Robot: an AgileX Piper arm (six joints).
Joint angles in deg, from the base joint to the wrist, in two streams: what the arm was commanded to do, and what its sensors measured. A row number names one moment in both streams.
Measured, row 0: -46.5, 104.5, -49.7, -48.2, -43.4, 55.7
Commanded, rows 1 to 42: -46.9, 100.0, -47.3, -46.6, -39.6, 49.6; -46.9, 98.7, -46.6, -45.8, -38.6, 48.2; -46.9, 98.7, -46.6, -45.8, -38.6, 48.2; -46.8, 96.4, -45.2, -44.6, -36.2, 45.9; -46.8, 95.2, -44.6, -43.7, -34.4, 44.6; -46.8, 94.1, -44.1, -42.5, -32.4, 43.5; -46.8, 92.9, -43.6, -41.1, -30.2, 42.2; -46.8, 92.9, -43.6, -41.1, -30.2, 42.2; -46.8, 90.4, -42.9, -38.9, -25.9, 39.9; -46.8, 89.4, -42.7, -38.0, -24.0, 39.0; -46.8, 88.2, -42.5, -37.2, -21.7, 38.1; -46.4, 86.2, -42.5, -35.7, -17.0, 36.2; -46.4, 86.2, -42.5, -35.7, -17.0, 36.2; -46.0, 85.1, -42.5, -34.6, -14.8, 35.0; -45.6, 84.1, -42.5, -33.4, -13.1, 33.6; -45.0, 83.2, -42.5, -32.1, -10.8, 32.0; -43.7, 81.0, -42.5, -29.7, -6.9, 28.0; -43.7, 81.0, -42.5, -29.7, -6.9, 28.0; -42.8, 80.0, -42.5, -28.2, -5.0, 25.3; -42.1, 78.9, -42.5, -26.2, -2.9, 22.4; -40.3, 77.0, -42.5, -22.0, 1.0, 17.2; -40.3, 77.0, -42.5, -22.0, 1.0, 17.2; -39.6, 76.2, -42.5, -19.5, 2.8, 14.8; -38.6, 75.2, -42.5, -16.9, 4.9, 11.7; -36.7, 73.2, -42.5, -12.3, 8.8, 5.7; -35.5, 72.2, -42.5, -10.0, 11.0, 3.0; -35.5, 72.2, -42.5, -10.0, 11.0, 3.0; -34.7, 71.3, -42.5, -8.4, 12.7, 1.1; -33.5, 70.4, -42.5, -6.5, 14.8, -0.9; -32.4, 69.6, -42.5, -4.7, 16.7, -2.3; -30.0, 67.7, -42.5, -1.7, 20.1, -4.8; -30.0, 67.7, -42.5, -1.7, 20.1, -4.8; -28.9, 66.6, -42.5, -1.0, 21.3, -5.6; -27.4, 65.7, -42.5, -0.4, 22.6, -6.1; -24.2, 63.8, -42.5, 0.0, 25.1, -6.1; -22.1, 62.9, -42.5, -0.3, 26.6, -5.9; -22.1, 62.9, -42.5, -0.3, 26.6, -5.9; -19.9, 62.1, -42.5, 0.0, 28.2, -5.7; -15.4, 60.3, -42.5, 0.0, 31.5, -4.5; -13.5, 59.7, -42.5, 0.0, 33.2, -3.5; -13.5, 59.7, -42.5, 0.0, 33.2, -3.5; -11.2, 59.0, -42.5, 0.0, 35.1, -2.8
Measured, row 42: -16.2, 61.1, -42.6, 0.0, 30.1, -4.5
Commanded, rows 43 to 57: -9.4, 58.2, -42.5, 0.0, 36.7, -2.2; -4.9, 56.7, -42.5, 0.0, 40.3, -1.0; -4.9, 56.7, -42.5, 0.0, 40.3, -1.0; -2.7, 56.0, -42.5, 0.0, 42.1, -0.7; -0.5, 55.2, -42.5, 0.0, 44.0, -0.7; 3.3, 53.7, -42.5, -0.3, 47.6, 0.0; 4.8, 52.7, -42.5, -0.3, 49.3, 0.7; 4.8, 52.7, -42.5, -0.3, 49.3, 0.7; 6.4, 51.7, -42.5, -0.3, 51.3, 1.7; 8.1, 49.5, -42.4, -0.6, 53.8, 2.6; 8.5, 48.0, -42.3, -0.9, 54.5, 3.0; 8.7, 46.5, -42.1, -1.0, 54.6, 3.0; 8.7, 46.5, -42.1, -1.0, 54.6, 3.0; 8.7, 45.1, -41.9, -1.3, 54.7, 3.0; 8.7, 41.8, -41.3, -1.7, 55.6, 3.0
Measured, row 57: 8.4, 45.6, -42.2, -0.3, 53.9, 2.6
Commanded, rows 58 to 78: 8.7, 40.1, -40.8, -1.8, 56.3, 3.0; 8.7, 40.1, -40.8, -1.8, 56.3, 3.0; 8.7, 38.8, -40.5, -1.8, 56.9, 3.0; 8.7, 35.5, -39.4, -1.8, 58.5, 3.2; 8.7, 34.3, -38.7, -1.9, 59.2, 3.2; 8.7, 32.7, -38.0, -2.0, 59.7, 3.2; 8.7, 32.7, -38.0, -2.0, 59.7, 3.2; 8.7, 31.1, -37.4, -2.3, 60.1, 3.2; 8.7, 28.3, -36.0, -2.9, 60.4, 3.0; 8.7, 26.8, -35.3, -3.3, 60.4, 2.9; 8.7, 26.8, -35.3, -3.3, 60.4, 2.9; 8.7, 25.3, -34.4, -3.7, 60.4, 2.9; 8.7, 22.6, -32.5, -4.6, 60.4, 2.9; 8.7, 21.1, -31.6, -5.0, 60.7, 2.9; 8.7, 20.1, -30.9, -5.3, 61.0, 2.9; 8.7, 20.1, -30.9, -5.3, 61.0, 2.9; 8.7, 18.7, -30.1, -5.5, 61.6, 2.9; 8.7, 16.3, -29.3, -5.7, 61.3, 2.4; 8.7, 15.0, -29.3, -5.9, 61.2, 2.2; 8.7, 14.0, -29.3, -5.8, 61.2, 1.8; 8.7, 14.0, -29.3, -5.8, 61.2, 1.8
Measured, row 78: 8.4, 16.8, -29.7, -4.9, 61.5, 2.9
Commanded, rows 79 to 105: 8.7, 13.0, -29.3, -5.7, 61.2, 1.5; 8.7, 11.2, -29.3, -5.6, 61.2, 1.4; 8.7, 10.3, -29.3, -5.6, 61.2, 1.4; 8.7, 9.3, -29.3, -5.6, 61.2, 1.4; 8.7, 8.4, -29.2, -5.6, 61.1, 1.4; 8.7, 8.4, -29.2, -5.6, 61.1, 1.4; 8.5, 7.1, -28.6, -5.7, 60.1, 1.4; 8.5, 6.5, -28.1, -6.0, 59.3, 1.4; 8.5, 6.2, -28.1, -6.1, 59.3, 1.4; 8.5, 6.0, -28.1, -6.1, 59.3, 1.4; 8.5, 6.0, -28.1, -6.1, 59.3, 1.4; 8.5, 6.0, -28.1, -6.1, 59.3, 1.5; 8.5, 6.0, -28.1, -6.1, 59.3, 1.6; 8.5, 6.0, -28.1, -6.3, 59.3, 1.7; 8.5, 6.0, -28.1, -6.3, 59.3, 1.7; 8.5, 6.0, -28.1, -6.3, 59.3, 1.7; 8.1, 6.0, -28.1, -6.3, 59.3, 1.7; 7.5, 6.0, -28.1, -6.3, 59.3, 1.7; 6.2, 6.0, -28.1, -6.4, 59.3, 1.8; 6.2, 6.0, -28.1, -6.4, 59.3, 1.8; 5.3, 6.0, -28.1, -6.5, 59.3, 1.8; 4.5, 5.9, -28.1, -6.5, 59.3, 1.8; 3.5, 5.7, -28.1, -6.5, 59.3, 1.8; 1.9, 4.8, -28.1, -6.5, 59.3, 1.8; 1.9, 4.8, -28.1, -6.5, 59.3, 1.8; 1.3, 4.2, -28.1, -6.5, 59.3, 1.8; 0.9, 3.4, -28.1, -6.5, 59.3, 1.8
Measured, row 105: 2.5, 5.5, -28.2, -5.9, 60.1, 1.8
